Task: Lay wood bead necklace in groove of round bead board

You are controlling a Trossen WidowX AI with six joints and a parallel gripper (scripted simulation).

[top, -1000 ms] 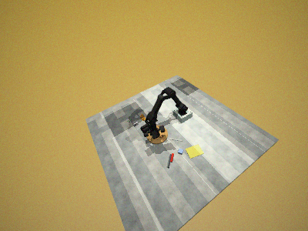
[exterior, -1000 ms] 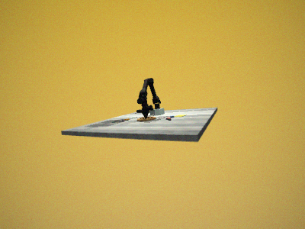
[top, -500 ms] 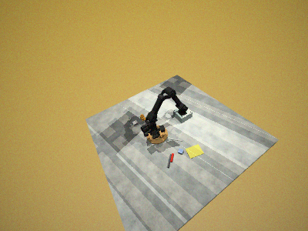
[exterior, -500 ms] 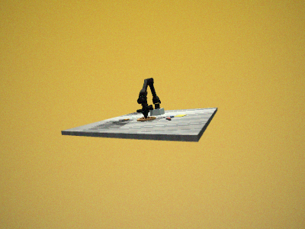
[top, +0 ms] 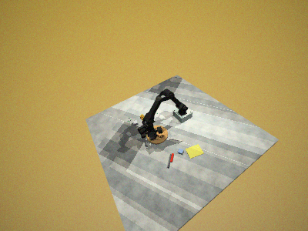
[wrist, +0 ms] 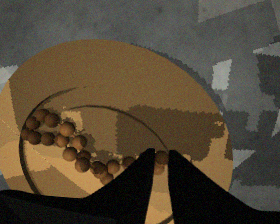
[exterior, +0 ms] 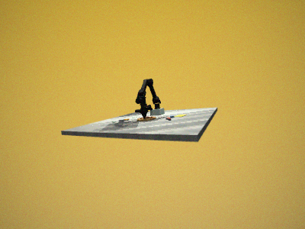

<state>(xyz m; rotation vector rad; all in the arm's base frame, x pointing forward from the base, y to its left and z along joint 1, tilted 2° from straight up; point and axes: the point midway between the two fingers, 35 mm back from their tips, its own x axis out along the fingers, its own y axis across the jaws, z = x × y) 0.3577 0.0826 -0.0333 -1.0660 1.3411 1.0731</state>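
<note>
The round bead board is 50 mm behind my gripper tip, 20 mm to the right of it and 10 mm below it. Round my gripper tip: thin grey stick: 170 mm behind, 100 mm to the left, 20 mm below; red-handled tool: 250 mm to the left, 50 mm behind, 20 mm below; grey piece: 250 mm to the right, 90 mm ahead, 10 mm below.
</note>
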